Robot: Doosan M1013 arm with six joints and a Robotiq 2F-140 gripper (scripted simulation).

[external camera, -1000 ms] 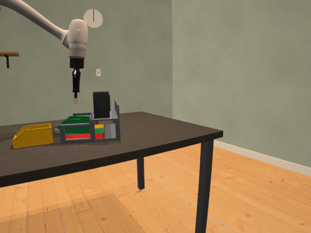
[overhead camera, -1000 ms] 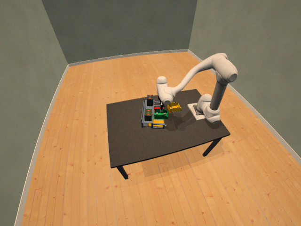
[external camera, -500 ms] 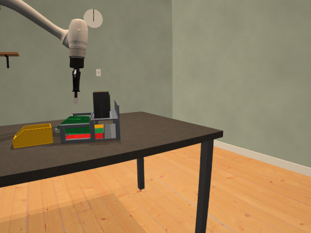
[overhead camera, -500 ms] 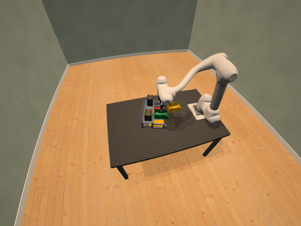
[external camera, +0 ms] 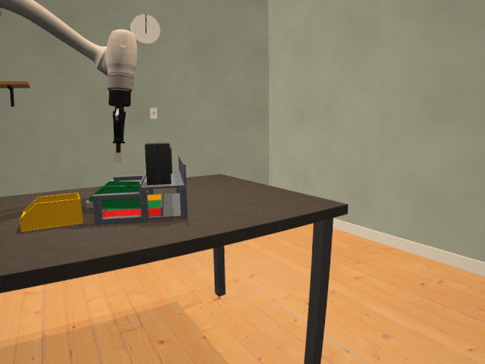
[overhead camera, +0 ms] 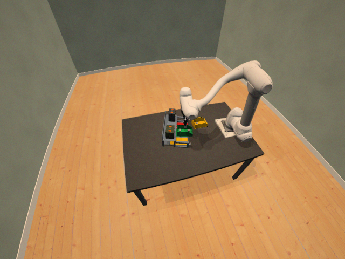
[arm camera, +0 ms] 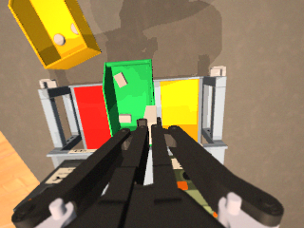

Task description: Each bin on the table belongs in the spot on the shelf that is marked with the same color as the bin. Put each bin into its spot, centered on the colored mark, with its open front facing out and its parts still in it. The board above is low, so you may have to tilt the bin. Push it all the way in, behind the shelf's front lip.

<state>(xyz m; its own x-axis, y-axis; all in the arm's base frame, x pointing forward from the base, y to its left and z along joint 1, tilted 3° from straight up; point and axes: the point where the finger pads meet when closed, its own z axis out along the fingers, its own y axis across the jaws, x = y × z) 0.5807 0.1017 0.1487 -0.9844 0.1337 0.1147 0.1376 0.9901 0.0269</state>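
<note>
The green bin lies 14 cm below my hand, 5 cm to the right of it and 1 cm behind it. Also, from my hand: yellow bin: 21 cm behind, 17 cm to the right, 15 cm below.
</note>
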